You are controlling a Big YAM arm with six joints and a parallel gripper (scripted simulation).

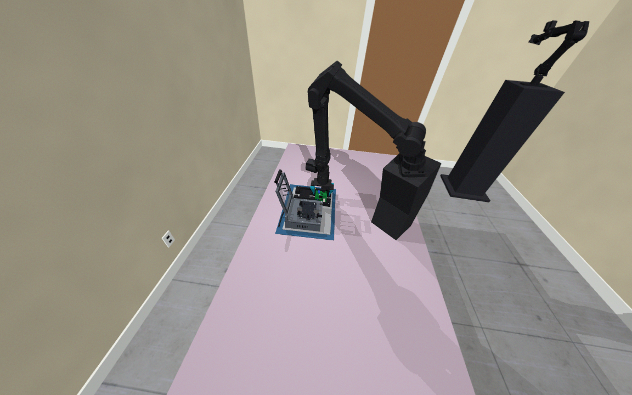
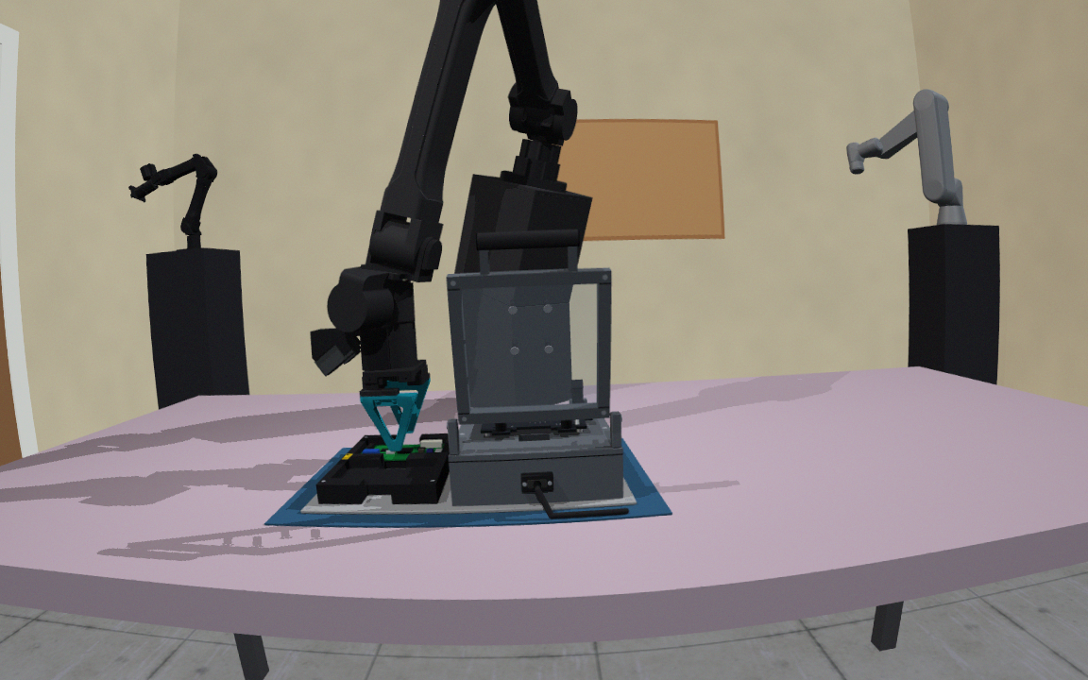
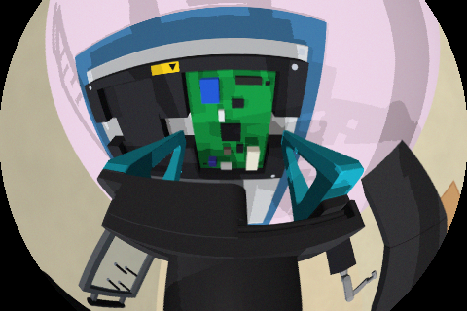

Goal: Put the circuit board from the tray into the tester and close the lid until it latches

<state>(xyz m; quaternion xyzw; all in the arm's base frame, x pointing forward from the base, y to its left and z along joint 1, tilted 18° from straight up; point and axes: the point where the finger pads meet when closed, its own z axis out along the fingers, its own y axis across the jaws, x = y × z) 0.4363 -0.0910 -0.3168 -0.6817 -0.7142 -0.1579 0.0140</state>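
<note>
Now: the green circuit board 20 mm below my hand. The rest, counted from my hand: pin plate: 50 mm ahead, 180 mm to the left, 30 mm above; lid: 170 mm ahead, 180 mm to the left, 140 mm above.
</note>
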